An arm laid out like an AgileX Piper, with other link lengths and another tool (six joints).
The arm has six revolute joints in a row. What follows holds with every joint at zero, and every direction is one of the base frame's.
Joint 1 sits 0.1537 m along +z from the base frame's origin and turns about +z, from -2.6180 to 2.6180 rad.
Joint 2 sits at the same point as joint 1 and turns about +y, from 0.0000 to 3.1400 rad.
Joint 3 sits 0.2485 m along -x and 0.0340 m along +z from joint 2 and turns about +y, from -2.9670 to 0.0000 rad.
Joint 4 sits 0.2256 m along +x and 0.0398 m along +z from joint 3 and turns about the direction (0.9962, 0, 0.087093), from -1.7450 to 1.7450 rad.
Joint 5 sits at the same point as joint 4 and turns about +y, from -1.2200 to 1.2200 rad.
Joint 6 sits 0.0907 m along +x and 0.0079 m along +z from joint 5 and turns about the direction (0.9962, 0, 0.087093), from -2.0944 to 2.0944 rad.
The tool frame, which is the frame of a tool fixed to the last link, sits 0.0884 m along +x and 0.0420 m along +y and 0.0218 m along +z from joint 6; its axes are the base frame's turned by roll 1.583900, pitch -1.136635 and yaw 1.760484 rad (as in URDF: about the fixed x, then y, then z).
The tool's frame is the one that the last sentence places.
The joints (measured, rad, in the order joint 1, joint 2, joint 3, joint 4, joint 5, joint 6), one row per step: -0.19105 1.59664 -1.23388 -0.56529 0.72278 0.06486; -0.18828 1.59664 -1.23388 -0.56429 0.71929 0.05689; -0.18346 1.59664 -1.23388 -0.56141 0.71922 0.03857; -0.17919 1.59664 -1.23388 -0.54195 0.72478 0.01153; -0.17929 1.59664 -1.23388 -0.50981 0.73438 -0.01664; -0.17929 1.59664 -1.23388 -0.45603 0.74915 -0.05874; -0.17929 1.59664 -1.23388 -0.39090 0.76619 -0.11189; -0.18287 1.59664 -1.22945 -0.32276 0.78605 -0.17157; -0.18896 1.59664 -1.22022 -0.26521 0.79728 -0.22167; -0.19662 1.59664 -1.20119 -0.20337 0.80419 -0.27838; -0.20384 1.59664 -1.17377 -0.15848 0.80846 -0.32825; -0.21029 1.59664 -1.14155 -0.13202 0.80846 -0.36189
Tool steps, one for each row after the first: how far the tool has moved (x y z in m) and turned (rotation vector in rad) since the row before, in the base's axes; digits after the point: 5 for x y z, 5 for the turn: 0.00051 0.00134 0.00008 -0.00305 0.00045 0.01020; -0.00016 0.00215 -0.00053 -0.00639 0.00769 0.01764; -0.00114 0.00356 -0.00160 0.00505 0.01341 0.01634; -0.00197 0.00331 -0.00216 0.01677 0.01498 0.00786; -0.00287 0.00593 -0.00313 0.03112 0.02107 0.01145; -0.00333 0.00766 -0.00333 0.03759 0.02422 0.01809; -0.00497 0.00736 -0.00459 0.03963 0.03100 0.02042; -0.00449 0.00578 -0.00459 0.03519 0.02422 0.01726; -0.00593 0.00648 -0.00675 0.03868 0.02831 0.02207; -0.00751 0.00491 -0.00860 0.02796 0.03319 0.02236; -0.00797 0.00300 -0.00933 0.01843 0.03265 0.01504
